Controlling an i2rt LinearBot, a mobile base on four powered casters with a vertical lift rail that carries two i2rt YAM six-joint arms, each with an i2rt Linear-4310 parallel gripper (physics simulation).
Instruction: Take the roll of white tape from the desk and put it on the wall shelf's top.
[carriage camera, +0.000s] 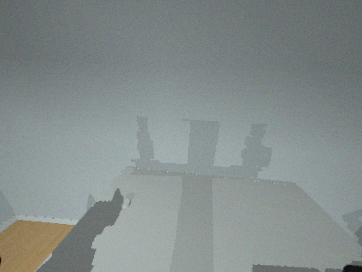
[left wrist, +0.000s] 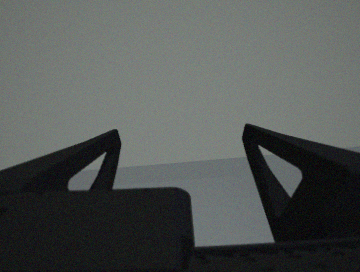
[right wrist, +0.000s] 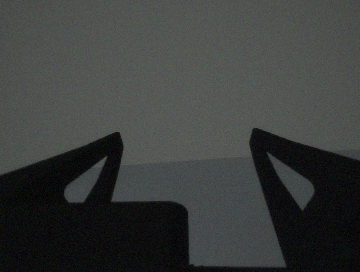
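Note:
The roll of white tape is small and pale in the carriage camera, on the left part of the pale desk, beside the edge of a dark shadow. Its exact pose is too blurred to tell. The wall shelf does not show in any view. My left gripper is open and empty, with wall and ceiling behind its fingers. My right gripper is open and empty, with wall and ceiling behind its fingers. Neither wrist view shows the tape or the desk.
The desk's far edge is near the grey wall. Shadows of the robot fall on the wall and desk. Wooden floor shows at the lower left. A small black part shows at the bottom right corner of the carriage camera.

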